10 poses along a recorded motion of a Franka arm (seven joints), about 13 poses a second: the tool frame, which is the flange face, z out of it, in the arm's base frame.
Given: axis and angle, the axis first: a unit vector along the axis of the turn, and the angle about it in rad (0 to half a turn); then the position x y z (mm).
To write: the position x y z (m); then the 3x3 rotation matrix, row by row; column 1 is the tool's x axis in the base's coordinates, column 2 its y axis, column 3 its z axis. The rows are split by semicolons. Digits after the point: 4 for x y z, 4 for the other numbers.
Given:
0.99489 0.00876 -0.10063 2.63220 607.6 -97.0 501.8
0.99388 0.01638 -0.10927 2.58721 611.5 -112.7 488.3
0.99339 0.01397 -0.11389 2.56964 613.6 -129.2 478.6
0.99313 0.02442 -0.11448 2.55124 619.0 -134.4 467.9
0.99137 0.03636 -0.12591 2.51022 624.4 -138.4 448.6
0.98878 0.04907 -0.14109 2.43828 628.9 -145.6 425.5
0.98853 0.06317 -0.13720 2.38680 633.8 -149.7 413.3
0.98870 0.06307 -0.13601 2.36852 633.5 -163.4 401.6
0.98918 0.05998 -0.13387 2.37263 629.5 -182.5 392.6
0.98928 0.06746 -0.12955 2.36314 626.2 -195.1 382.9
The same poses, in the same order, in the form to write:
0.6076 -0.0970 0.5018; 0.9809 0.0654 -0.1832; -0.0327 -0.8729 -0.4868; -0.1918 0.4835 -0.8541
0.6115 -0.1127 0.4883; 0.9774 0.0876 -0.1923; -0.0274 -0.8497 -0.5265; -0.2096 0.5199 -0.8281
0.6136 -0.1292 0.4786; 0.9758 0.0872 -0.2007; -0.0361 -0.8405 -0.5406; -0.2158 0.5348 -0.8170
0.6190 -0.1344 0.4679; 0.9749 0.1081 -0.1945; -0.0193 -0.8297 -0.5579; -0.2217 0.5477 -0.8068
0.6244 -0.1384 0.4486; 0.9690 0.1395 -0.2041; -0.0092 -0.8048 -0.5934; -0.2470 0.5769 -0.7786
0.6289 -0.1456 0.4255; 0.9607 0.1768 -0.2142; -0.0057 -0.7585 -0.6517; -0.2776 0.6273 -0.7276
0.6338 -0.1497 0.4133; 0.9606 0.2019 -0.1911; 0.0139 -0.7215 -0.6923; -0.2777 0.6623 -0.6959
0.6335 -0.1634 0.4016; 0.9614 0.2020 -0.1867; 0.0120 -0.7089 -0.7052; -0.2748 0.6757 -0.6840
0.6295 -0.1825 0.3926; 0.9630 0.1951 -0.1859; 0.0089 -0.7124 -0.7017; -0.2693 0.6741 -0.6878
0.6262 -0.1951 0.3829; 0.9635 0.2052 -0.1720; 0.0233 -0.7042 -0.7096; -0.2668 0.6797 -0.6833

